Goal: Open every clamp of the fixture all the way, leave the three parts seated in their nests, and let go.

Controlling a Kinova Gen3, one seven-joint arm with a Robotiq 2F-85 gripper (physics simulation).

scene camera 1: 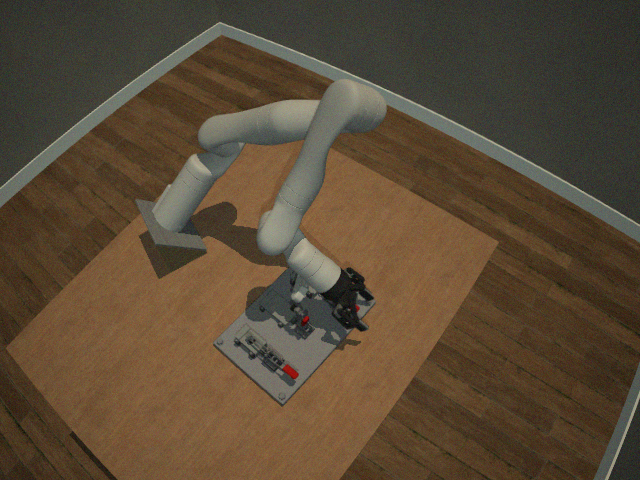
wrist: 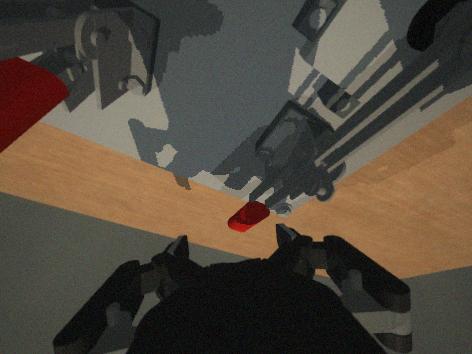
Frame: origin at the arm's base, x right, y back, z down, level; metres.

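Seen in the pictures: gripper, fingertip midpoint: (scene camera 1: 368,314) (wrist: 232,239); arm's base at its link origin: (scene camera 1: 168,220).
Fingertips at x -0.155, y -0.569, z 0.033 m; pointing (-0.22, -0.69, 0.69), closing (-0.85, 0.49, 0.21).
Observation:
Offsets run from my fingertips to a thing's top centre. "*": to the spot under its first point. Level surfaces: height alone.
The grey fixture plate @(dz +0.035, dx +0.122, dy +0.131 m) (scene camera 1: 306,355) (wrist: 230,75) carries three clamps. The near clamp's red handle @(dz -0.012, dx +0.231, dy +0.043 m) (scene camera 1: 290,371) lies low, pointing towards the plate's front right edge. The middle clamp's red handle @(* dz -0.048, dx +0.125, dy +0.088 m) (scene camera 1: 305,320) looks raised; it shows large at the left in the wrist view (wrist: 27,100). The far clamp's red handle (scene camera 1: 356,308) (wrist: 248,216) is low and partly hidden by the gripper in the scene view. My gripper (scene camera 1: 367,312) (wrist: 232,239) is open and empty, above the plate's right edge; in the wrist view that far handle shows beyond the fingertips. The three parts cannot be made out clearly.
The plate lies on a wooden table top @(dz +0.050 m) (scene camera 1: 180,361) (wrist: 400,220). The arm's wrist hangs over the plate's far end and hides part of it. Bolt heads @(dz +0.028, dx +0.282, dy +0.025 m) (scene camera 1: 281,395) show at the plate's corners. The robot base (scene camera 1: 178,238) stands at the table's left side.

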